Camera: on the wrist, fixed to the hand. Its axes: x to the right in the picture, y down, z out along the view.
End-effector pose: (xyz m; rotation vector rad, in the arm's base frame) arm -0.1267 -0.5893 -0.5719 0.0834 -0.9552 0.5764
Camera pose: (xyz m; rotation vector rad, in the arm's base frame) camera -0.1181 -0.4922 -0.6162 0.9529 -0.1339 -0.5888
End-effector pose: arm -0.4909 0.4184 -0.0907 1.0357 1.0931 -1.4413
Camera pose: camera -0.4035 0.4705 -0.1239 -0.5811 -1.5783 2.0835
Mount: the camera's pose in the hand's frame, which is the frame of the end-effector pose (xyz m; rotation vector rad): 0.0103 0.0860 -0.0630 0.4603 0.4358 -1.4995
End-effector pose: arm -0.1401 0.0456 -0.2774 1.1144 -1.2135 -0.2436
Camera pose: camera -0.1169 0.1151 -0.1992 2.1835 0.1779 -0.8065
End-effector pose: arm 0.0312 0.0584 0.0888 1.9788 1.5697 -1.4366
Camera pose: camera 0.1368 0.0738 0.0799 -0.5458 -1.8040 0.9577
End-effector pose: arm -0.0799 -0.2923 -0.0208 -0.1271 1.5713 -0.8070
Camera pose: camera -0.1073 -0.2075 -0.0802 -0.8976 1.4543 -2.4527
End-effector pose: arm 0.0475 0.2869 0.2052 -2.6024 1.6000 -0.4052
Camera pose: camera -0.0387 0.2437 0.2518 -2.8038 -0.7206 -1.1939
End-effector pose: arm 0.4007 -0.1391 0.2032 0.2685 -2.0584 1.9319
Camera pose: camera 0.3677 -0.0692 0.1291 1.0005 -0.5888 1.1827
